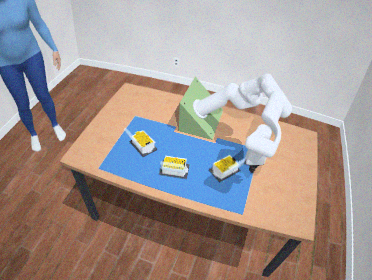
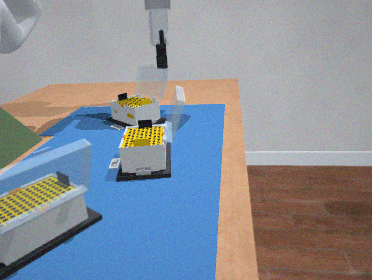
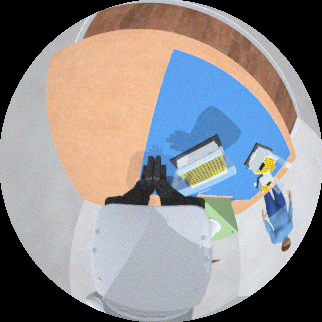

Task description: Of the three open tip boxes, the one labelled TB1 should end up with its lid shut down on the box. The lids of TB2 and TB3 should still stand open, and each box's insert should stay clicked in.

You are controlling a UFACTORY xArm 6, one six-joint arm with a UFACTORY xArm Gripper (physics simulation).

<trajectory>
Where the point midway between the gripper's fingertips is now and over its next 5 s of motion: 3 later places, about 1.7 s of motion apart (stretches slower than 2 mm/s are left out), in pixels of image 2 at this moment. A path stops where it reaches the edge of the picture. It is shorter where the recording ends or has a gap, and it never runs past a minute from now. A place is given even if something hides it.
The gripper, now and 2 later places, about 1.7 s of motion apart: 162,68; 154,83; 150,78
</trajectory>
